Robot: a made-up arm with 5 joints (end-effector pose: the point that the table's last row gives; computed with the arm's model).
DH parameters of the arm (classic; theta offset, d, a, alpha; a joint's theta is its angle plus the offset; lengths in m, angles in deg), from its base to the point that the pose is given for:
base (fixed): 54.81 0 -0.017 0
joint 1: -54.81 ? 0.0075 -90
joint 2: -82.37 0 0.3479 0
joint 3: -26.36 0 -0.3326 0
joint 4: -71.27 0.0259 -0.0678 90
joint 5: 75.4 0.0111 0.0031 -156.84
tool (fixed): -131.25 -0.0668 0 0
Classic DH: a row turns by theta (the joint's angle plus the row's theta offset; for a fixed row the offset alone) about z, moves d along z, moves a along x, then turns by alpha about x.
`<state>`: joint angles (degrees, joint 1 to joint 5).
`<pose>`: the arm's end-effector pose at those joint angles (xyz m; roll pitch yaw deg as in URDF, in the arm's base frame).
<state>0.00 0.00 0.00 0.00 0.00</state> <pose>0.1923 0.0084 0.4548 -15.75 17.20 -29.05</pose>
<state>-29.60 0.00 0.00 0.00 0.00</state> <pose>0.1769 -0.0943 0.4548 -15.75 17.20 -58.65</pose>
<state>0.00 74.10 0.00 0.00 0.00</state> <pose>0.0100 0.0084 0.2987 -104.15 62.15 -96.84</pose>
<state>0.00 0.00 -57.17 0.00 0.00</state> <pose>0.4500 0.0084 0.7569 13.28 -32.78 -33.48</pose>
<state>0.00 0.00 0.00 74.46 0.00</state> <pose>0.0920 0.0084 0.4678 -104.91 62.11 -97.51</pose>
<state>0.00 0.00 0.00 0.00 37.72</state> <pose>0.1956 0.0252 0.4548 -15.75 17.20 -66.77</pose>
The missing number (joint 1, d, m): 0.4975
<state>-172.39 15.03 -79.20 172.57 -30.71</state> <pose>-0.3930 -0.0746 0.7556 161.54 54.36 4.88</pose>
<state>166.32 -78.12 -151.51 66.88 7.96</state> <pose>0.6133 -0.1922 0.8179 152.28 -30.57 28.22</pose>
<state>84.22 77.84 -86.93 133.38 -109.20</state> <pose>0.0286 0.3889 0.2057 109.72 -1.81 -166.12</pose>
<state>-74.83 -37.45 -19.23 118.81 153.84</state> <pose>0.0646 -0.1328 0.6023 -12.15 -44.84 101.28</pose>
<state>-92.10 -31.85 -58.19 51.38 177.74</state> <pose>0.0098 -0.3131 0.9238 -41.60 49.78 46.08</pose>
